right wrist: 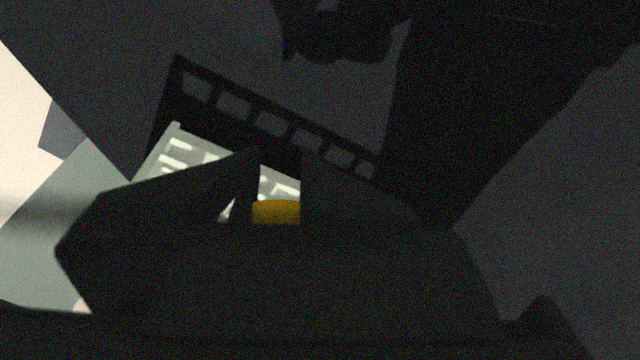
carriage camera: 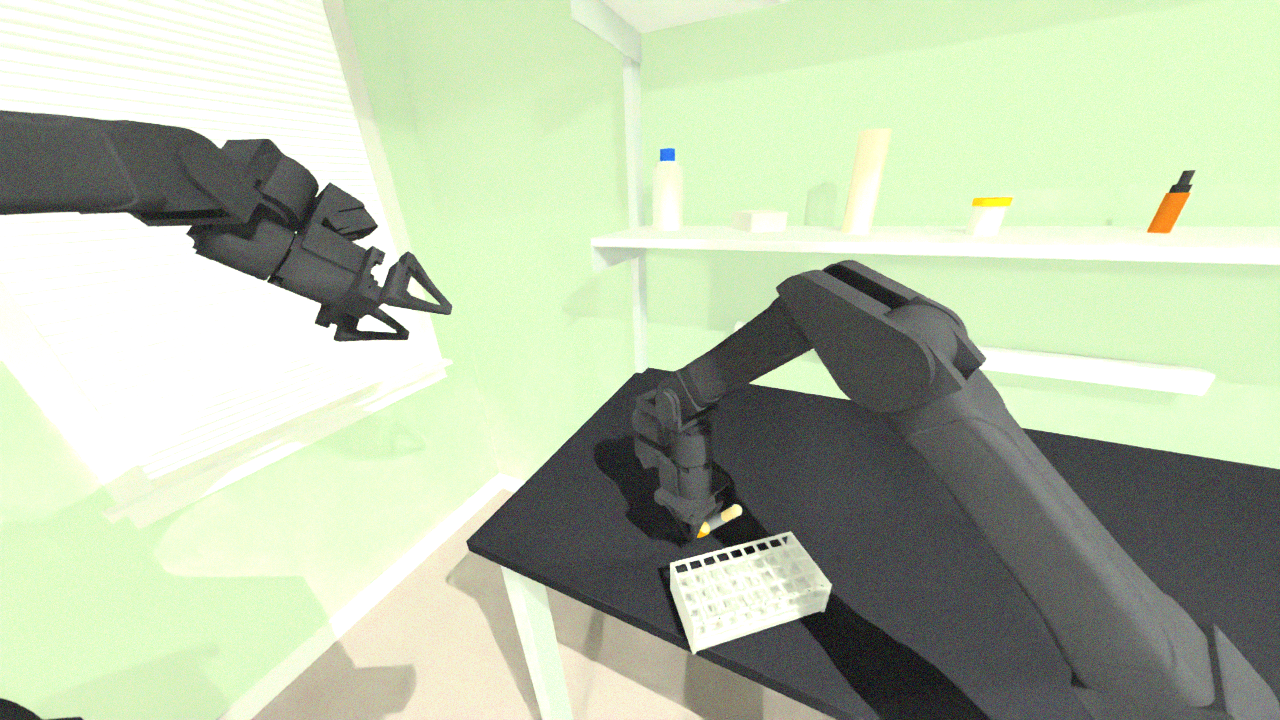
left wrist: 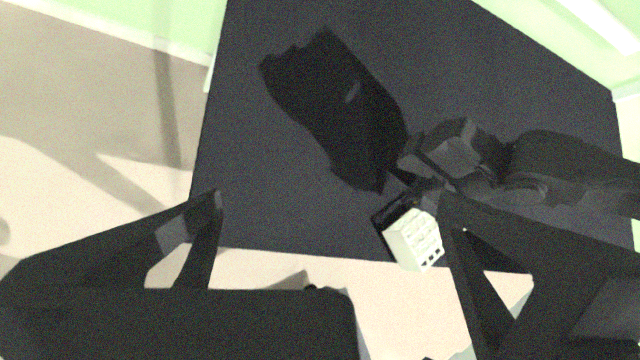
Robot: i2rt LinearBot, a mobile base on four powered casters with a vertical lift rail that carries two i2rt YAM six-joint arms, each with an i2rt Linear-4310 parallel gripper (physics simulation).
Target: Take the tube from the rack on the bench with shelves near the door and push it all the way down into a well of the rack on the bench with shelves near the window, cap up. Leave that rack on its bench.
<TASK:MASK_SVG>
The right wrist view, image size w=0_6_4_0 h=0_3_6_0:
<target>right gripper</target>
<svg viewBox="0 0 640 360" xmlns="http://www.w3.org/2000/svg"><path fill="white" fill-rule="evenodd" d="M0 305L0 360L593 360L553 299L537 296L517 320L500 321L496 313L497 304L460 235L451 231L424 230L414 207L330 166L309 148L302 148L300 226L251 225L252 204L257 201L260 182L260 147L253 145L215 161L100 192L54 249L57 262L91 313ZM235 198L227 222L217 223L219 215Z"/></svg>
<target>tube with yellow cap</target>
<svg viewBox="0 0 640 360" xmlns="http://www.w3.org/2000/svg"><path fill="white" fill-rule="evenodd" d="M252 204L251 225L300 226L300 202L270 199L256 201Z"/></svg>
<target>white tube rack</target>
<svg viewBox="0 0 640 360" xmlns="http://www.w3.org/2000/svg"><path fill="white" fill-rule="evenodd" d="M235 198L219 215L217 223L227 222ZM260 164L257 201L284 199L300 202L301 181ZM234 152L179 129L181 123L173 120L130 184L215 161Z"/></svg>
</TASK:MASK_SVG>
